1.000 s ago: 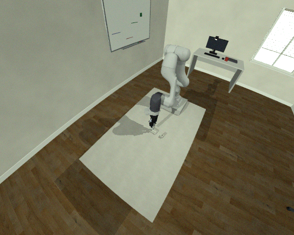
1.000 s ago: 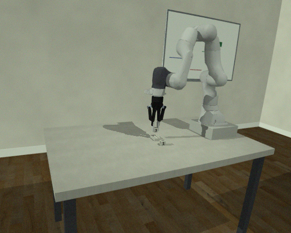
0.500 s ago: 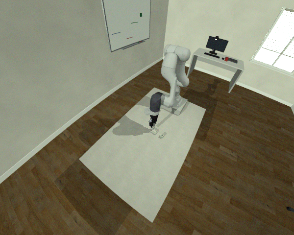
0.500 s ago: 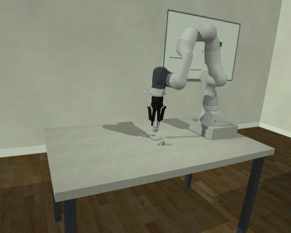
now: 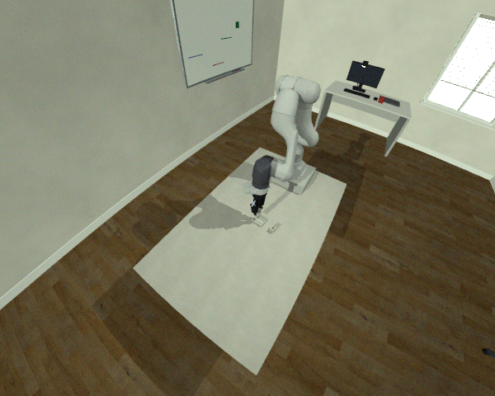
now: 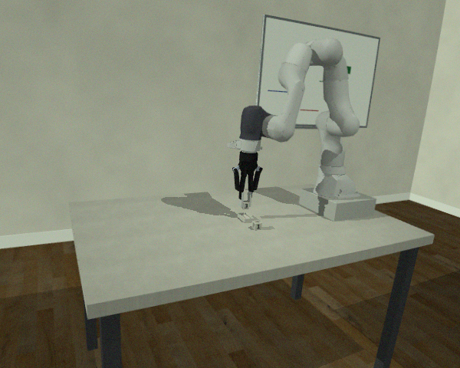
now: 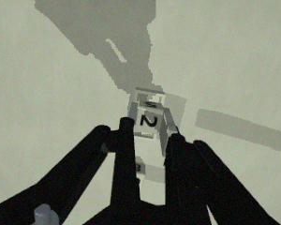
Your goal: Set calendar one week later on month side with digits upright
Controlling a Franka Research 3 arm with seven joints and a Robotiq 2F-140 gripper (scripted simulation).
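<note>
Right now my hand is 80 mm above the white tray and 20 mm to the right of it. The rest, counted from my hand: date cube: 120 mm to the left, 70 mm below, 10 mm behind.
</note>
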